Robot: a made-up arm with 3 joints.
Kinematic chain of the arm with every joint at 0, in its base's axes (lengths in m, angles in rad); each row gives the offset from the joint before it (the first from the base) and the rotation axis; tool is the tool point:
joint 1: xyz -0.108 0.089 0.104 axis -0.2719 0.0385 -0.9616
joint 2: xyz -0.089 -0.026 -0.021 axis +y
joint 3: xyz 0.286 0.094 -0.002 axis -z
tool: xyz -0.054 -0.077 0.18
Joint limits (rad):
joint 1: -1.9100..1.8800
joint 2: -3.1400..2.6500
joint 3: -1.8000..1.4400
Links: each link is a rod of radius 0.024 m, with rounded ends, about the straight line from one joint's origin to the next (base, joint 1, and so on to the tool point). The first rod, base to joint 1, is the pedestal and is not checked.
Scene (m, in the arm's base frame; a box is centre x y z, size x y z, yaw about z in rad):
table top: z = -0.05
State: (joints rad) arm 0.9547 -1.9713 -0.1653
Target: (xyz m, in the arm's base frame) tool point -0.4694 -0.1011 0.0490
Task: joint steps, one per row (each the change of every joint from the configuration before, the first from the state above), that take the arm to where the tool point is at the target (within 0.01 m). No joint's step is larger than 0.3 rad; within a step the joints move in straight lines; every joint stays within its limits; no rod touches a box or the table.
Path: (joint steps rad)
1: -0.2819 -0.1251 -0.0493
2: -0.2819 -0.1250 -0.0492
3: -0.2818 -0.1251 -0.0493
4: -0.2819 -0.1251 -0.0492
5: -0.2819 -0.1251 -0.0493

